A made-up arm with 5 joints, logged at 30 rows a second.
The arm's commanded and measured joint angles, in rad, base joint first. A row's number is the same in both.
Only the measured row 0 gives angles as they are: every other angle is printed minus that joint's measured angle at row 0.
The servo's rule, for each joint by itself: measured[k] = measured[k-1] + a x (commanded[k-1-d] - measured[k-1]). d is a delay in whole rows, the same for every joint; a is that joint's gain. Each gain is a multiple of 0.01, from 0.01 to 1. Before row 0 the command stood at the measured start. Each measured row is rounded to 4 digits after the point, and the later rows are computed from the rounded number. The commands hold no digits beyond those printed.
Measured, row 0:
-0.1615 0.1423 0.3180 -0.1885 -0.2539
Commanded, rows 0 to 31:
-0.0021 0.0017 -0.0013 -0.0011 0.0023
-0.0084 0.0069 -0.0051 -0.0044 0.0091
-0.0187 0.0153 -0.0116 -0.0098 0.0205
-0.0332 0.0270 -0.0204 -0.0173 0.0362
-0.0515 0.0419 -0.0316 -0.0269 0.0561
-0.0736 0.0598 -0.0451 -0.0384 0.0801
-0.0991 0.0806 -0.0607 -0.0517 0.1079
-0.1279 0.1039 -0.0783 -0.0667 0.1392
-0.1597 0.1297 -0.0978 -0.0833 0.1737
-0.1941 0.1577 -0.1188 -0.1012 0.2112
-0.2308 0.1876 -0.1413 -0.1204 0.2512
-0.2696 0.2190 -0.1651 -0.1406 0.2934
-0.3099 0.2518 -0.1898 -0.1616 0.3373
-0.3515 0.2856 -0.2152 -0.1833 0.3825
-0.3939 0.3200 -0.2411 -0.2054 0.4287
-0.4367 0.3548 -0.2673 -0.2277 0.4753
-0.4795 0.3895 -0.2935 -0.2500 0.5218
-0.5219 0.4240 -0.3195 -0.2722 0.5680
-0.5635 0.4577 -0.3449 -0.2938 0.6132
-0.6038 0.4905 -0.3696 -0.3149 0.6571
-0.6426 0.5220 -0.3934 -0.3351 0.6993
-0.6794 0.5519 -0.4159 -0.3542 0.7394
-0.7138 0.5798 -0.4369 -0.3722 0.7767
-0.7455 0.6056 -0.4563 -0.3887 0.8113
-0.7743 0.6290 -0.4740 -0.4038 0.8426
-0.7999 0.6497 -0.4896 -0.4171 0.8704
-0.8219 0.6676 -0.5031 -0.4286 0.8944
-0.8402 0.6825 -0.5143 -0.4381 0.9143
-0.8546 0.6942 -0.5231 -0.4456 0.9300
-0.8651 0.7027 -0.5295 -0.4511 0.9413
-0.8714 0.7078 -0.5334 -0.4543 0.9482
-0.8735 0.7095 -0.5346 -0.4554 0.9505
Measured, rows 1 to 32:
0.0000 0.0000 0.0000 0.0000 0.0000
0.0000 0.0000 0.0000 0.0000 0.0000
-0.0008 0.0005 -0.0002 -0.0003 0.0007
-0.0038 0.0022 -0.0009 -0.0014 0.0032
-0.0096 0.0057 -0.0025 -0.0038 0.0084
-0.0188 0.0115 -0.0052 -0.0076 0.0167
-0.0316 0.0197 -0.0092 -0.0130 0.0285
-0.0480 0.0305 -0.0146 -0.0201 0.0440
-0.0679 0.0440 -0.0215 -0.0289 0.0632
-0.0913 0.0602 -0.0300 -0.0395 0.0860
-0.1180 0.0790 -0.0402 -0.0518 0.1123
-0.1477 0.1002 -0.0520 -0.0656 0.1420
-0.1801 0.1238 -0.0654 -0.0809 0.1748
-0.2150 0.1495 -0.0804 -0.0976 0.2104
-0.2520 0.1771 -0.0968 -0.1155 0.2485
-0.2908 0.2064 -0.1146 -0.1345 0.2887
-0.3310 0.2371 -0.1336 -0.1544 0.3307
-0.3722 0.2689 -0.1537 -0.1749 0.3741
-0.4140 0.3015 -0.1747 -0.1959 0.4184
-0.4561 0.3346 -0.1964 -0.2173 0.4633
-0.4980 0.3678 -0.2187 -0.2387 0.5083
-0.5393 0.4009 -0.2413 -0.2600 0.5529
-0.5796 0.4336 -0.2641 -0.2810 0.5968
-0.6185 0.4655 -0.2869 -0.3015 0.6396
-0.6557 0.4964 -0.3094 -0.3213 0.6807
-0.6907 0.5259 -0.3314 -0.3402 0.7199
-0.7233 0.5537 -0.3528 -0.3580 0.7567
-0.7532 0.5796 -0.3733 -0.3745 0.7908
-0.7800 0.6034 -0.3928 -0.3896 0.8219
-0.8035 0.6248 -0.4110 -0.4032 0.8496
-0.8234 0.6435 -0.4278 -0.4151 0.8737
-0.8397 0.6595 -0.4431 -0.4252 0.8940
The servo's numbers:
d 2
a 0.39 0.27 0.15 0.28 0.30

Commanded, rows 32 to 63:
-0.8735 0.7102 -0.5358 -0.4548 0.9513
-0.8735 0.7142 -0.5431 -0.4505 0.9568
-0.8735 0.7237 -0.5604 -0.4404 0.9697
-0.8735 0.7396 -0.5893 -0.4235 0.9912
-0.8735 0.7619 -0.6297 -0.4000 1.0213
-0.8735 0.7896 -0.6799 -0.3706 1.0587
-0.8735 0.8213 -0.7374 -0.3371 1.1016
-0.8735 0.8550 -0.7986 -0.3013 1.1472
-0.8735 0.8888 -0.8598 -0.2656 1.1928
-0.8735 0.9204 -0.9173 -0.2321 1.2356
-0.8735 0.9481 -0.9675 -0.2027 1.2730
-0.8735 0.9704 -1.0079 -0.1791 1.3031
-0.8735 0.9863 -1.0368 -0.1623 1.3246
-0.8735 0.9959 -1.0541 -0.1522 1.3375
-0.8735 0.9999 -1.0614 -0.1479 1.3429
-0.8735 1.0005 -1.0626 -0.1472 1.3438
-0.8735 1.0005 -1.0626 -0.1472 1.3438
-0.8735 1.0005 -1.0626 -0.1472 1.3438
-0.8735 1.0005 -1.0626 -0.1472 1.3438
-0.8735 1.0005 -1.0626 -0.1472 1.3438
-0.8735 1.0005 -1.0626 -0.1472 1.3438
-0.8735 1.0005 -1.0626 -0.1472 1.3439
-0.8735 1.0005 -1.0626 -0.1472 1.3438
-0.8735 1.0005 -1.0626 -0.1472 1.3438
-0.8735 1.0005 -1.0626 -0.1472 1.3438
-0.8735 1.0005 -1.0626 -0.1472 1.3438
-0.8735 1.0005 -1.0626 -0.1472 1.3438
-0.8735 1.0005 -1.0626 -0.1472 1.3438
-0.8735 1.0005 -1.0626 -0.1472 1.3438
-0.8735 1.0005 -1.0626 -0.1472 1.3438
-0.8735 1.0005 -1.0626 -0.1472 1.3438
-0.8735 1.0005 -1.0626 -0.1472 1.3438
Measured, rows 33 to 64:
-0.8521 0.6725 -0.4566 -0.4333 0.9103
-0.8604 0.6825 -0.4683 -0.4395 0.9224
-0.8655 0.6900 -0.4784 -0.4438 0.9311
-0.8686 0.6965 -0.4881 -0.4457 0.9388
-0.8705 0.7038 -0.4989 -0.4442 0.9481
-0.8717 0.7135 -0.5125 -0.4384 0.9610
-0.8724 0.7266 -0.5301 -0.4276 0.9791
-0.8728 0.7436 -0.5526 -0.4116 1.0030
-0.8731 0.7646 -0.5803 -0.3907 1.0326
-0.8733 0.7890 -0.6130 -0.3657 1.0670
-0.8734 0.8159 -0.6500 -0.3377 1.1047
-0.8734 0.8441 -0.6901 -0.3081 1.1440
-0.8734 0.8722 -0.7317 -0.2786 1.1827
-0.8734 0.8987 -0.7731 -0.2507 1.2188
-0.8734 0.9224 -0.8127 -0.2259 1.2505
-0.8734 0.9422 -0.8489 -0.2053 1.2766
-0.8734 0.9578 -0.8808 -0.1892 1.2965
-0.8734 0.9693 -0.9081 -0.1774 1.3107
-0.8734 0.9777 -0.9313 -0.1689 1.3206
-0.8734 0.9839 -0.9510 -0.1628 1.3276
-0.8734 0.9884 -0.9677 -0.1584 1.3325
-0.8734 0.9917 -0.9819 -0.1553 1.3359
-0.8734 0.9941 -0.9940 -0.1530 1.3383
-0.8734 0.9958 -1.0043 -0.1514 1.3400
-0.8734 0.9971 -1.0130 -0.1502 1.3411
-0.8734 0.9980 -1.0204 -0.1494 1.3419
-0.8734 0.9987 -1.0267 -0.1488 1.3425
-0.8734 0.9992 -1.0321 -0.1484 1.3429
-0.8734 0.9996 -1.0367 -0.1481 1.3432
-0.8734 0.9998 -1.0406 -0.1478 1.3434
-0.8734 1.0000 -1.0439 -0.1476 1.3435
-0.8734 1.0001 -1.0467 -0.1475 1.3436

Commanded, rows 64 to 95:
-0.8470 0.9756 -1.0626 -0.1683 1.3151
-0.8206 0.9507 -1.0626 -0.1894 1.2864
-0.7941 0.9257 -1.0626 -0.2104 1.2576
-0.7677 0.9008 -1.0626 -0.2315 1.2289
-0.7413 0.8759 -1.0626 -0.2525 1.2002
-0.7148 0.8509 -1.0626 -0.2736 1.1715
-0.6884 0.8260 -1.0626 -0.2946 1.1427
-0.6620 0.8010 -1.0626 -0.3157 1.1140
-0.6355 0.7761 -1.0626 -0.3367 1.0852
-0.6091 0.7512 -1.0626 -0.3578 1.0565
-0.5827 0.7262 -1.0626 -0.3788 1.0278
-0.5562 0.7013 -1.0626 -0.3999 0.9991
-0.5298 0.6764 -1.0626 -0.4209 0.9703
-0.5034 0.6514 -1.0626 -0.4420 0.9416
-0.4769 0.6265 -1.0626 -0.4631 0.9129
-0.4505 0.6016 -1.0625 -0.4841 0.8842
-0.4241 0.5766 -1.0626 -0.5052 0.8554
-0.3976 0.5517 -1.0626 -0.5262 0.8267
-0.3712 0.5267 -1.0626 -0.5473 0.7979
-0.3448 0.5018 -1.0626 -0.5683 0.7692
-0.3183 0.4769 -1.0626 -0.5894 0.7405
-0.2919 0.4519 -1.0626 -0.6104 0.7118
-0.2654 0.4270 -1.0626 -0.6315 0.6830
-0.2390 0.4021 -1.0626 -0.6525 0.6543
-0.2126 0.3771 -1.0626 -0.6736 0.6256
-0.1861 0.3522 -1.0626 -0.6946 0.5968
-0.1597 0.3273 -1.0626 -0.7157 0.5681
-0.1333 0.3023 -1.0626 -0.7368 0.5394
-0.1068 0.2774 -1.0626 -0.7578 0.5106
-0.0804 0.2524 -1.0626 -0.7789 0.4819
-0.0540 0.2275 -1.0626 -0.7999 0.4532
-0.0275 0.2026 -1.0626 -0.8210 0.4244
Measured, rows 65 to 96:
-0.8734 1.0002 -1.0491 -0.1474 1.3437
-0.8734 1.0003 -1.0511 -0.1473 1.3437
-0.8631 0.9936 -1.0528 -0.1532 1.3351
-0.8465 0.9820 -1.0543 -0.1633 1.3205
-0.8261 0.9668 -1.0555 -0.1765 1.3016
-0.8033 0.9490 -1.0566 -0.1919 1.2798
-0.7791 0.9293 -1.0575 -0.2089 1.2559
-0.7540 0.9081 -1.0583 -0.2270 1.2306
-0.7284 0.8859 -1.0589 -0.2459 1.2042
-0.7025 0.8630 -1.0595 -0.2654 1.1771
-0.6764 0.8395 -1.0600 -0.2854 1.1495
-0.6502 0.8157 -1.0604 -0.3057 1.1216
-0.6239 0.7915 -1.0607 -0.3262 1.0935
-0.5975 0.7671 -1.0610 -0.3468 1.0652
-0.5711 0.7426 -1.0612 -0.3675 1.0367
-0.5447 0.7180 -1.0614 -0.3884 1.0082
-0.5183 0.6933 -1.0616 -0.4093 0.9796
-0.4919 0.6685 -1.0617 -0.4302 0.9510
-0.4655 0.6437 -1.0618 -0.4512 0.9223
-0.4390 0.6189 -1.0619 -0.4722 0.8936
-0.4126 0.5940 -1.0620 -0.4932 0.8649
-0.3862 0.5691 -1.0621 -0.5142 0.8362
-0.3597 0.5442 -1.0622 -0.5353 0.8075
-0.3333 0.5193 -1.0623 -0.5563 0.7788
-0.3068 0.4944 -1.0623 -0.5774 0.7501
-0.2804 0.4695 -1.0623 -0.5984 0.7214
-0.2540 0.4446 -1.0623 -0.6195 0.6927
-0.2275 0.4197 -1.0623 -0.6405 0.6639
-0.2011 0.3948 -1.0623 -0.6616 0.6352
-0.1747 0.3698 -1.0623 -0.6827 0.6065
-0.1482 0.3449 -1.0623 -0.7037 0.5777
-0.1218 0.3199 -1.0623 -0.7248 0.5490

